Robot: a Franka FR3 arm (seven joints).
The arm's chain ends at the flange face. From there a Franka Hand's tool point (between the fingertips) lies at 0.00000 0.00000 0.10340 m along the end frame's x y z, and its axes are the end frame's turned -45 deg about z.
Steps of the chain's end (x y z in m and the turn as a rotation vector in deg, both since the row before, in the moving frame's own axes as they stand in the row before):
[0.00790, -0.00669, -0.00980, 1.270, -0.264, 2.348]
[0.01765, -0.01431, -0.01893, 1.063, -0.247, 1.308]
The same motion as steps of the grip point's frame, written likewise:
[0.01164, -0.00107, -0.00983, 1.085, 0.711, 2.348]
[0.02366, 0.00070, -0.01895, 0.926, 0.577, 1.308]

